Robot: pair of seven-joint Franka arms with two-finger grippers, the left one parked.
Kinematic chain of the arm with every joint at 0, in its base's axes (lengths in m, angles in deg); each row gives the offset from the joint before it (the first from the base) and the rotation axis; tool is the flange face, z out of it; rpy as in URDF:
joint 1: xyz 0 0 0.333 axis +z
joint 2: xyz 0 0 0 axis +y
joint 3: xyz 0 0 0.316 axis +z
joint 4: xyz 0.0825 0 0 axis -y
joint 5: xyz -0.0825 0 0.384 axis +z
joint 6: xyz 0 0 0 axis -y
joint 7: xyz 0.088 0 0 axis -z
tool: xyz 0 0 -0.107 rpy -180 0 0
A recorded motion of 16 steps. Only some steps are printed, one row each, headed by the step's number.
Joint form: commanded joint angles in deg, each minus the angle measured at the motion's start. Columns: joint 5, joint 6, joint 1, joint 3, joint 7, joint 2, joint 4.
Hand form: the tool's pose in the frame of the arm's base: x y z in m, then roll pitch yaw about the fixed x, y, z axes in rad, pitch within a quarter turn. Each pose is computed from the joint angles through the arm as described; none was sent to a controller.
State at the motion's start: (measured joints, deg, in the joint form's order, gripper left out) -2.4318 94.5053 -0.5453 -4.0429 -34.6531 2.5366 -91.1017
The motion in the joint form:
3: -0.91 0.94 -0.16 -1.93 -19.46 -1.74 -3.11
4: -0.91 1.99 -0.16 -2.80 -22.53 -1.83 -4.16
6: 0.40 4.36 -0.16 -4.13 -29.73 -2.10 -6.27
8: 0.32 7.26 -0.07 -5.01 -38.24 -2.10 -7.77
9: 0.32 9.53 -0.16 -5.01 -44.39 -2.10 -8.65
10: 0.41 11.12 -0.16 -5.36 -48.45 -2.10 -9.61
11: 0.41 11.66 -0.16 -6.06 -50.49 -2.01 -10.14
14: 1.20 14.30 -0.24 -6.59 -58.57 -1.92 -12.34
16: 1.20 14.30 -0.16 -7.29 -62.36 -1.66 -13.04
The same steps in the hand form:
3: 0.5610 -0.0711 0.5904 3.1006 0.0438 0.8323
4: 0.5603 -0.0795 0.5841 3.1017 0.0450 0.8717
6: 0.5593 -0.0904 0.5727 3.1093 0.0247 0.9735
8: 0.5611 -0.0986 0.5647 3.0896 0.0233 1.1096
9: 0.5637 -0.0997 0.5609 3.0686 0.0240 1.2162
10: 0.5643 -0.1032 0.5554 3.0597 0.0262 1.2812
11: 0.5634 -0.1100 0.5509 3.0621 0.0295 1.3048
14: 0.5633 -0.1150 0.5356 3.0600 0.0275 1.4328
16: 0.5616 -0.1208 0.5271 3.0787 0.0317 1.4885

